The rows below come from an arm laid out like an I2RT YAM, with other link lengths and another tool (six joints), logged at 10 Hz.
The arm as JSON. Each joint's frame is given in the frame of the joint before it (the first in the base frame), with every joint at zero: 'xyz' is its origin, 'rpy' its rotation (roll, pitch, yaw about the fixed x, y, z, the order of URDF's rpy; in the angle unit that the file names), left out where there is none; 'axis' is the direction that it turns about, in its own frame. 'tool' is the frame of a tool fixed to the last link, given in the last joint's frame.
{
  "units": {
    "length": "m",
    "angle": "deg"
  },
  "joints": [
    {
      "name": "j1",
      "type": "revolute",
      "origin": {
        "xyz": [
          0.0,
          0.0,
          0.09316
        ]
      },
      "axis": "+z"
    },
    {
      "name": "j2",
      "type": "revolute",
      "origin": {
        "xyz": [
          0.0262,
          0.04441,
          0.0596
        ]
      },
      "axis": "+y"
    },
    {
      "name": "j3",
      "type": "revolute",
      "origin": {
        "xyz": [
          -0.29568,
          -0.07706,
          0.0
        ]
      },
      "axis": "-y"
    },
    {
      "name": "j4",
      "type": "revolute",
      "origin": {
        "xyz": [
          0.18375,
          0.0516,
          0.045
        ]
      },
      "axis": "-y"
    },
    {
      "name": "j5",
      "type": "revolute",
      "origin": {
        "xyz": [
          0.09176,
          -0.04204,
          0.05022
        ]
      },
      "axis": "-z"
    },
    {
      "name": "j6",
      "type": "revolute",
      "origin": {
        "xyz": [
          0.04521,
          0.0,
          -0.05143
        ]
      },
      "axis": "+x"
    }
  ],
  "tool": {
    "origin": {
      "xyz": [
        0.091,
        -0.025,
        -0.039
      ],
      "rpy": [
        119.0,
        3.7,
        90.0
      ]
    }
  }
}
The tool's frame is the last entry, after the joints.
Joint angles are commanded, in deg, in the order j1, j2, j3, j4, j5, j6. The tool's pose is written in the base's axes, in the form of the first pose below.
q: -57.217 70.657 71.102 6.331 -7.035 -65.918
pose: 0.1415, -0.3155, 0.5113, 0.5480, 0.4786, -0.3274, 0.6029
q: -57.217 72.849 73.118 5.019 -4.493 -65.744
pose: 0.1418, -0.3276, 0.5080, 0.5649, 0.4731, -0.3363, 0.5865
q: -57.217 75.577 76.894 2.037 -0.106 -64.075
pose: 0.1385, -0.3422, 0.5059, 0.5978, 0.4567, -0.3434, 0.5623
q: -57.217 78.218 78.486 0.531 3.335 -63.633
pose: 0.1380, -0.3564, 0.4951, 0.6203, 0.4503, -0.3549, 0.5353
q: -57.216 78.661 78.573 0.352 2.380 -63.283
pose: 0.1417, -0.3581, 0.4920, 0.6194, 0.4574, -0.3479, 0.5349
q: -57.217 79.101 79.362 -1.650 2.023 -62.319
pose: 0.1436, -0.3596, 0.4863, 0.6265, 0.4652, -0.3391, 0.5255
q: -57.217 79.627 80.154 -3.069 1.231 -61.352
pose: 0.1467, -0.3612, 0.4823, 0.6308, 0.4726, -0.3283, 0.5205
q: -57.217 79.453 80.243 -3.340 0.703 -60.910
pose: 0.1474, -0.3600, 0.4825, 0.6310, 0.4744, -0.3228, 0.5221
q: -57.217 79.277 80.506 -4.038 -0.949 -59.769
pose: 0.1506, -0.3578, 0.4818, 0.6308, 0.4815, -0.3070, 0.5253
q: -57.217 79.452 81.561 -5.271 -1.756 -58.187
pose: 0.1525, -0.3573, 0.4820, 0.6363, 0.4834, -0.2922, 0.5254
